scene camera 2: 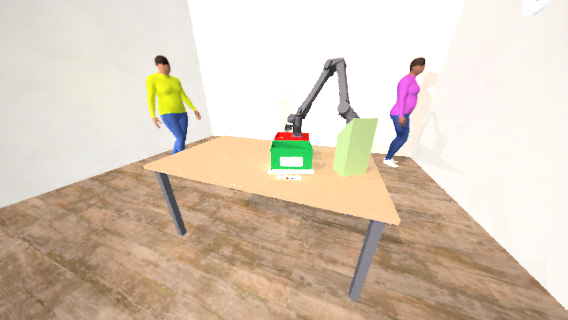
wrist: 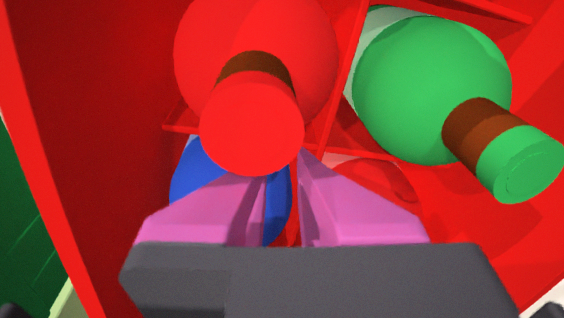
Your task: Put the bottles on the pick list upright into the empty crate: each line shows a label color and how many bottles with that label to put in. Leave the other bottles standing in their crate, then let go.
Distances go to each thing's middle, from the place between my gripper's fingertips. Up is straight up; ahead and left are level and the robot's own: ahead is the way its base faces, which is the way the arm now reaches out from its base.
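Positions counted from my hand: blue bottle [wrist: 195,168], 30 mm below, 50 mm behind, 10 mm to the left; green bottle [wrist: 431,91], 30 mm below, 60 mm to the right, 50 mm ahead.
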